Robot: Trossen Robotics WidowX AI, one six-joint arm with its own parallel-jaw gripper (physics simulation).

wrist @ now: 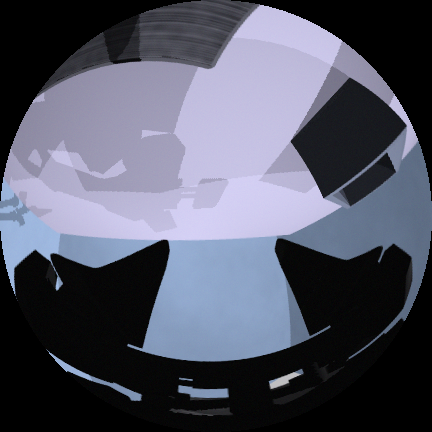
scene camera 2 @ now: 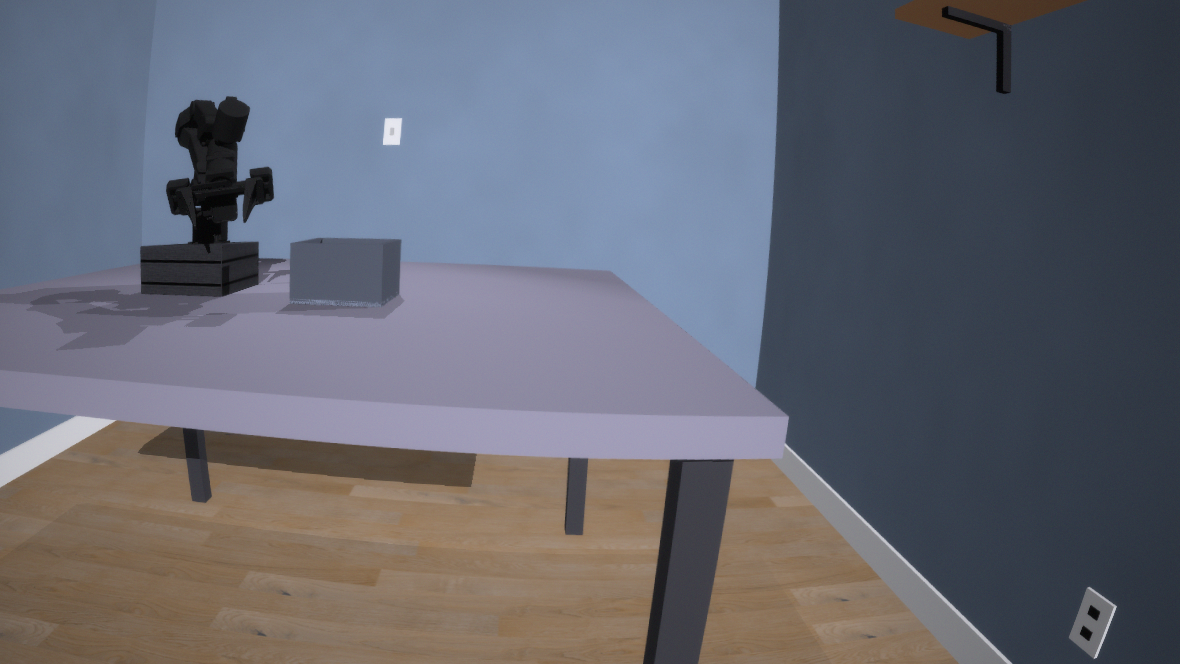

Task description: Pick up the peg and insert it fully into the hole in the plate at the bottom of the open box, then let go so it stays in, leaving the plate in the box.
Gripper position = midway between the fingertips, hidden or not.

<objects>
gripper: wrist 223, 245; scene camera 2 219, 224
grey box: wrist 351, 147; scene camera 2 362, 272
</objects>
